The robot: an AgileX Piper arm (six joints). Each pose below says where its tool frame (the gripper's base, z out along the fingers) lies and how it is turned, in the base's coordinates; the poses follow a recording.
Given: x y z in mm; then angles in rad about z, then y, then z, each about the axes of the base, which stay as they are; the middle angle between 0 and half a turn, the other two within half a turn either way.
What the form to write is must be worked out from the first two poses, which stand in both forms.
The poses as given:
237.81 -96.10 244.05 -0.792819 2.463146 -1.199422
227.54 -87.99 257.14 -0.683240 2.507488 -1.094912
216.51 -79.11 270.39 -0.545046 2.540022 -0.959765
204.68 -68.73 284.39 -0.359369 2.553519 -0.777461
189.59 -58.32 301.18 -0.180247 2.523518 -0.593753
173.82 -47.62 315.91 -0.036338 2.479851 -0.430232
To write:
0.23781 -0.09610 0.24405 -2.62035 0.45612 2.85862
0.22754 -0.08799 0.25714 -2.70693 0.47740 2.83728
0.21651 -0.07911 0.27039 -2.79968 0.50515 2.81593
0.20468 -0.06873 0.28439 -2.91126 0.54606 2.78826
0.18959 -0.05832 0.30118 -3.01481 0.60660 2.76781
0.17382 -0.04762 0.31591 -3.11330 0.66123 2.75741

